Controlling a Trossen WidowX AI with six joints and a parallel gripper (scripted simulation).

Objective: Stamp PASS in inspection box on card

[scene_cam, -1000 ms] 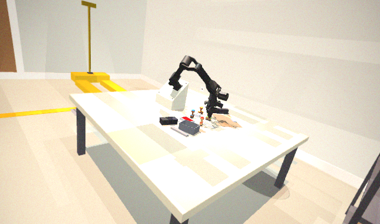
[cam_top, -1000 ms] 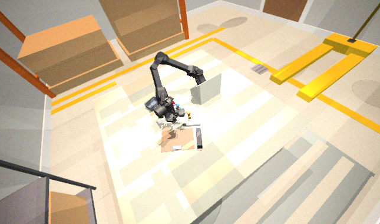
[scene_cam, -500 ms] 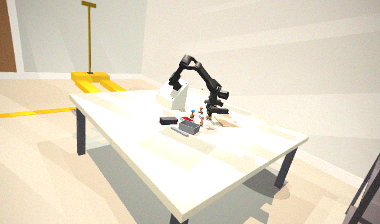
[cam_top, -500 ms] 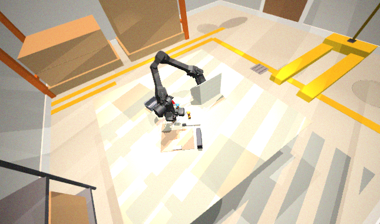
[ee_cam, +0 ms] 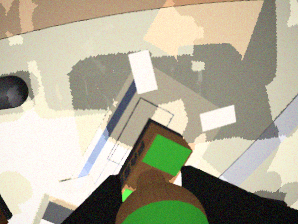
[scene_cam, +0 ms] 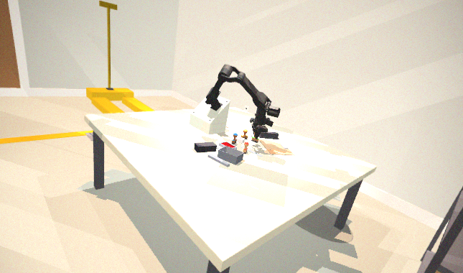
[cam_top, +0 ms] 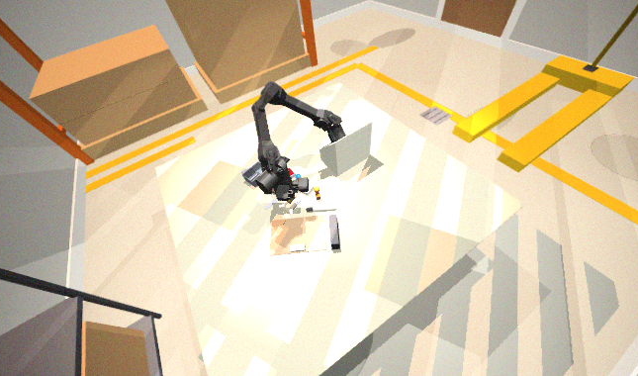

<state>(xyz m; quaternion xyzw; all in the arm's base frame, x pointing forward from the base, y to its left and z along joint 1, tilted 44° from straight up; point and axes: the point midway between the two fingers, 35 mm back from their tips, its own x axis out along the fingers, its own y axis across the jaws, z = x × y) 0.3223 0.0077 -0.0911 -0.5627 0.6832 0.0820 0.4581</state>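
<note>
Now: gripper tip 12 cm to the left of the red stamp, 4 cm short of it and 4 cm above it. Round my gripper tip: yellow stamp (12 cm behind, 4 cm below, 3 cm to the left); then green stamp (right at my gripper tip); then white card (6 cm below, 1 cm to the right).
</note>
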